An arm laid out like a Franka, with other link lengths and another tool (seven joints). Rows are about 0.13 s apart.
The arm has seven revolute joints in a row. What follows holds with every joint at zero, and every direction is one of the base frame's.
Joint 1 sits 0.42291 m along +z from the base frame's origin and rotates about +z.
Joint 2 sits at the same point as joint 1 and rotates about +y.
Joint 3 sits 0.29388 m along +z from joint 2 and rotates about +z.
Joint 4 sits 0.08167 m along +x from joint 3 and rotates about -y.
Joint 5 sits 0.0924 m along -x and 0.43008 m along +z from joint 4 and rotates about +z.
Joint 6 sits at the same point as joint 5 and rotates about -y.
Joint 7 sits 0.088 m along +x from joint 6 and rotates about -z.
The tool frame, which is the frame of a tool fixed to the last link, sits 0.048 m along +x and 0.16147 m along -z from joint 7; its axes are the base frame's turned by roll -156.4, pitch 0 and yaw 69.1 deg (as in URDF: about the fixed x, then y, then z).
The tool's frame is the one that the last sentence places.
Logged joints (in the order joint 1, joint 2, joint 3, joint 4, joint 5, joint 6, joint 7), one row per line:
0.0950, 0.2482, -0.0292, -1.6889, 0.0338, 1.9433, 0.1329
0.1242, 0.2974, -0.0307, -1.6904, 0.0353, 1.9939, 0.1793
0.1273, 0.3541, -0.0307, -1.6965, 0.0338, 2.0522, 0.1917
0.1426, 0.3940, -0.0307, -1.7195, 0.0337, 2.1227, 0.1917
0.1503, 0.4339, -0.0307, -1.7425, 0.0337, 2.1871, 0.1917
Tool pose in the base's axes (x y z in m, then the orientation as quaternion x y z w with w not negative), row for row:
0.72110, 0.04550, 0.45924, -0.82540, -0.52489, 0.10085, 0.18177
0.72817, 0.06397, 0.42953, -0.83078, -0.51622, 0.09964, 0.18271
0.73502, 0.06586, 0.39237, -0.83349, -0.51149, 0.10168, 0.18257
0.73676, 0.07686, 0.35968, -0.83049, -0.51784, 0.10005, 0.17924
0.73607, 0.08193, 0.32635, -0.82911, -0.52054, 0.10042, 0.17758
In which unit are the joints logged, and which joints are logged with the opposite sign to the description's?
The joints are logged in radians. Opposite sign: none.
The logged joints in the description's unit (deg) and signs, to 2 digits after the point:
5.44, 14.22, -1.67, -96.77, 1.94, 111.34, 7.61
7.12, 17.04, -1.76, -96.85, 2.02, 114.24, 10.27
7.29, 20.29, -1.76, -97.20, 1.94, 117.58, 10.98
8.17, 22.57, -1.76, -98.52, 1.93, 121.62, 10.98
8.61, 24.86, -1.76, -99.84, 1.93, 125.31, 10.98

